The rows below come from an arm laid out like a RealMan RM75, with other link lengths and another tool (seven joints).
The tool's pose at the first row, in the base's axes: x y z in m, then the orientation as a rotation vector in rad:
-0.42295 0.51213 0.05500 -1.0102 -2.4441 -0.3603
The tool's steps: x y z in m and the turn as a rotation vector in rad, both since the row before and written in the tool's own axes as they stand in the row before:
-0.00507 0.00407 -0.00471 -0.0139 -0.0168 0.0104
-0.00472 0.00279 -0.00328 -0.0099 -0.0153 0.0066
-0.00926 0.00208 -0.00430 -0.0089 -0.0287 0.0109
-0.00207 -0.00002 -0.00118 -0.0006 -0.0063 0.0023
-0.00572 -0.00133 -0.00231 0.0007 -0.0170 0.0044
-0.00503 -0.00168 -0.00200 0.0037 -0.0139 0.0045
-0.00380 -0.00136 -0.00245 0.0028 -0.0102 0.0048
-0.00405 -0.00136 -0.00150 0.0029 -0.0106 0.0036
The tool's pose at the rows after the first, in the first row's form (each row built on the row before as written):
-0.41538 0.51004 0.05668 -1.0354 -2.4536 -0.3672
-0.40945 0.50775 0.05734 -1.0539 -2.4637 -0.3710
-0.40099 0.50170 0.05673 -1.0831 -2.4827 -0.3662
-0.39942 0.49991 0.05681 -1.0889 -2.4868 -0.3634
-0.39630 0.49447 0.05614 -1.1015 -2.4988 -0.3534
-0.39396 0.48934 0.05558 -1.1117 -2.5077 -0.3408
-0.39205 0.48505 0.05606 -1.1210 -2.5132 -0.3310
-0.39022 0.48093 0.05563 -1.1289 -2.5198 -0.3212

